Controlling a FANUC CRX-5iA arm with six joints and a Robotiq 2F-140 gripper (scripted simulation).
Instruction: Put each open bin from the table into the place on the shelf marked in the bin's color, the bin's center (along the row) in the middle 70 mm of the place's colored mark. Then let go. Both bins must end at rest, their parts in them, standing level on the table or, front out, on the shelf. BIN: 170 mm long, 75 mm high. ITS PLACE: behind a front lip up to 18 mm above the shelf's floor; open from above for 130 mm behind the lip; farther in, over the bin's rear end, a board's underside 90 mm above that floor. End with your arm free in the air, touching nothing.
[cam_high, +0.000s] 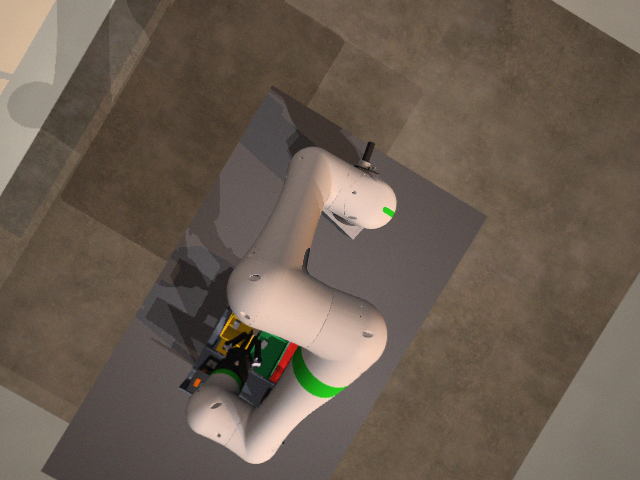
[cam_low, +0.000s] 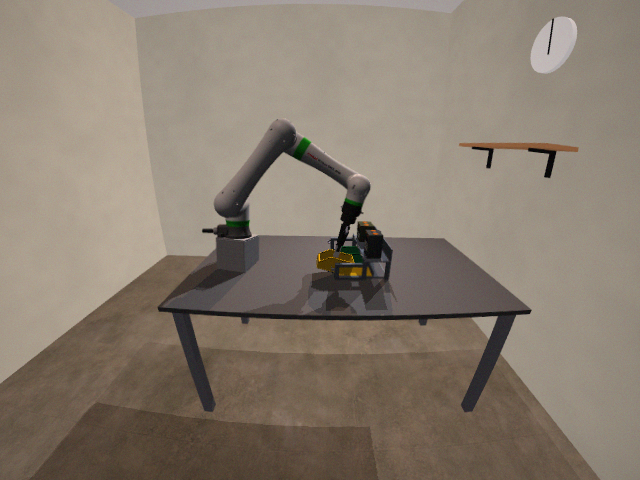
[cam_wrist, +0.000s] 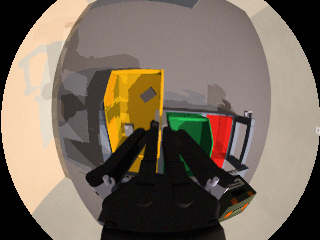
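My hand is 2 cm past the yellow bin, 5 cm to the left of it and 4 cm above it. Round my hand: green bin (9 cm ahead, 5 cm to the left, 6 cm below); then yellow-marked place (7 cm ahead, 6 cm to the right, 10 cm below); then red mark (11 cm ahead, 16 cm to the left, 10 cm below).
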